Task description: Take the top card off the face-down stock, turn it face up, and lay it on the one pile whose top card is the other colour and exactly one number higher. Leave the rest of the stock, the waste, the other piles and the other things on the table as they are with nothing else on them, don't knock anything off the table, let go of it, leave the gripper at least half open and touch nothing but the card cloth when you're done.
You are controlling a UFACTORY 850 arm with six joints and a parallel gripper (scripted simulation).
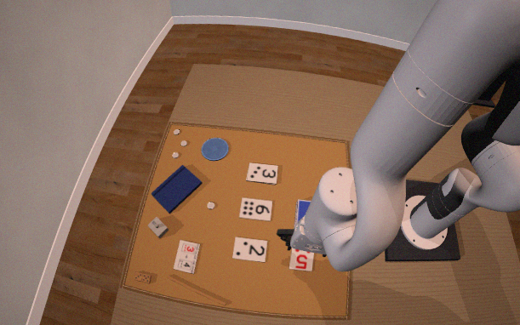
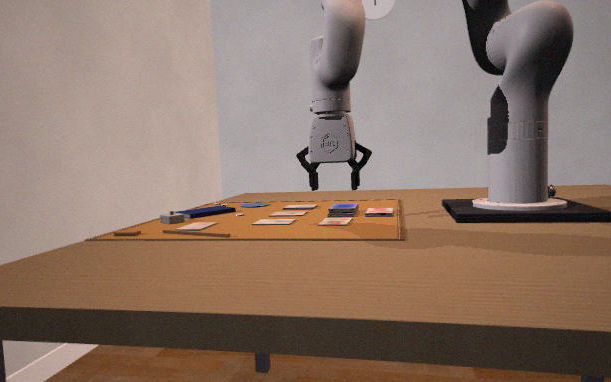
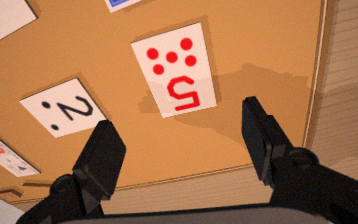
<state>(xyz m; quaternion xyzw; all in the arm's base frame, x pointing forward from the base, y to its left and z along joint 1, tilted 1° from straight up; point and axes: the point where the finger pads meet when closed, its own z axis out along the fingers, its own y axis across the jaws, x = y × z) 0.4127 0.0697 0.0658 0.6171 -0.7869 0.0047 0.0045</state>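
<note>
My gripper is now 80 mm above the red 5 card. Also, from my hand: card cloth (160 mm ahead, 140 mm to the right, 100 mm below); then grey block (410 mm ahead, 70 mm to the right, 70 mm below); then blue book (370 mm ahead, 200 mm to the right, 80 mm below).
</note>
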